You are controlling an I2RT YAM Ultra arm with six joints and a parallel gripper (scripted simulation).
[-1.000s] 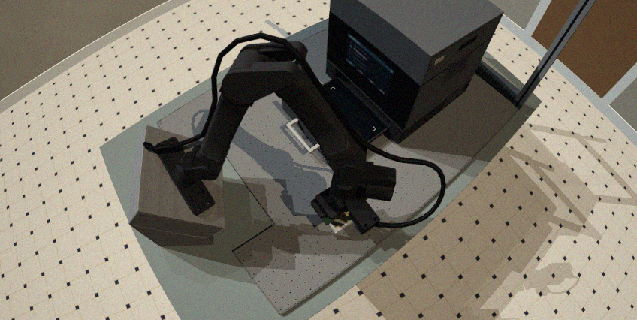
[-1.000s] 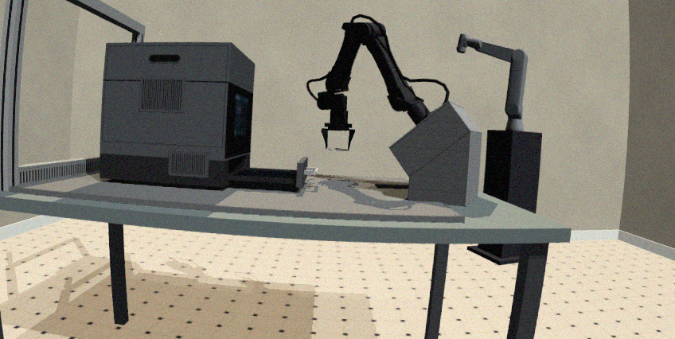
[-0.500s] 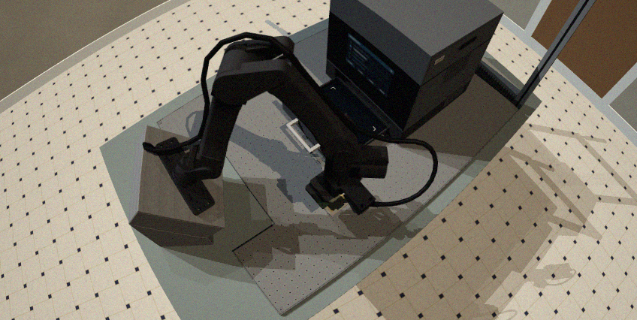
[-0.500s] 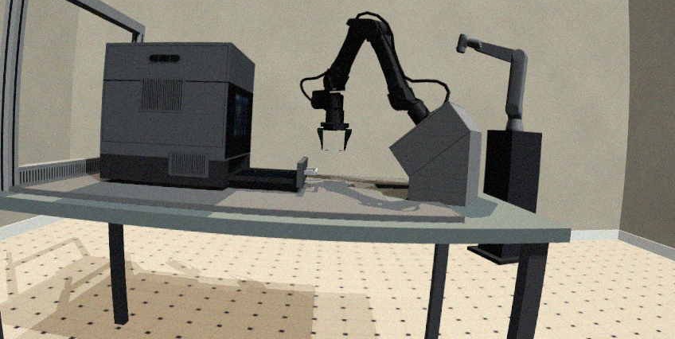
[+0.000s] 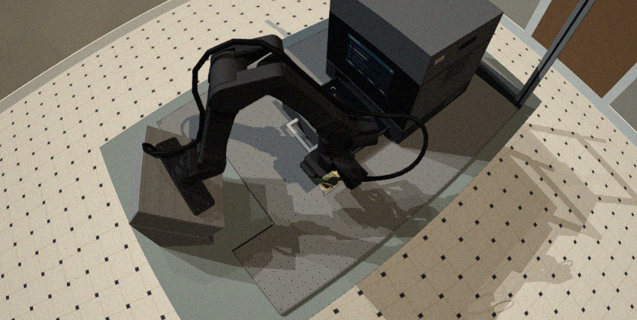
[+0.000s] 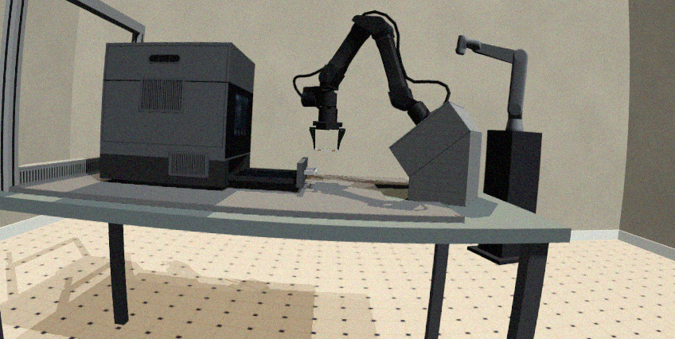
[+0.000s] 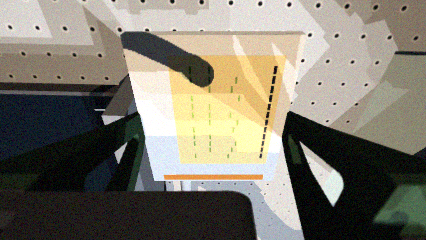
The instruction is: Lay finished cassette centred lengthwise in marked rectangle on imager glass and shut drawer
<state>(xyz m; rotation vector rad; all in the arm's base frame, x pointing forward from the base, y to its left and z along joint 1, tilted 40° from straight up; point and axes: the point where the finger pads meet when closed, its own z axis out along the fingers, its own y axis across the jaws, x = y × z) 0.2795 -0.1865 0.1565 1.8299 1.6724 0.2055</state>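
Right now my hand is 220 mm short of the drawer, 100 mm to the right of it and 80 mm above it. The rest, counted from my hand: cassette: 10 mm below.
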